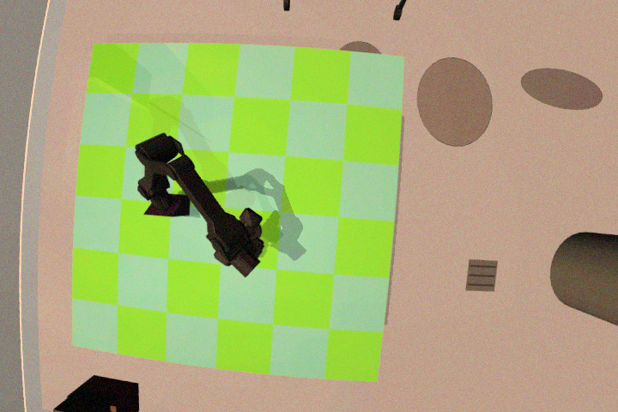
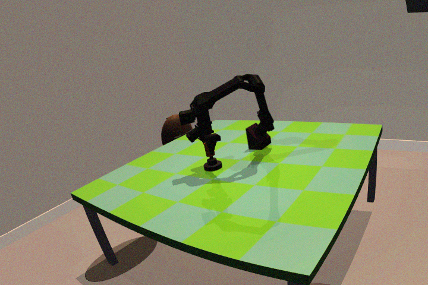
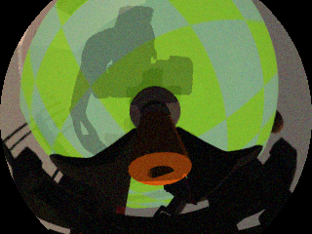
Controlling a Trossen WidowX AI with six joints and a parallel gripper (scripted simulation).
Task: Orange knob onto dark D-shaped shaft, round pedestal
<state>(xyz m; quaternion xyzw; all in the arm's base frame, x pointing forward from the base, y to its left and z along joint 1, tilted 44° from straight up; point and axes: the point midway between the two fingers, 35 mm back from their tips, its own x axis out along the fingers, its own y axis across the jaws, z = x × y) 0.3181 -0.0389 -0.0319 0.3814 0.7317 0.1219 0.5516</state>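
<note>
My gripper tip is 2 cm below the orange knob. Also, from my gripper tip: dark round pedestal 4 cm below.
</note>
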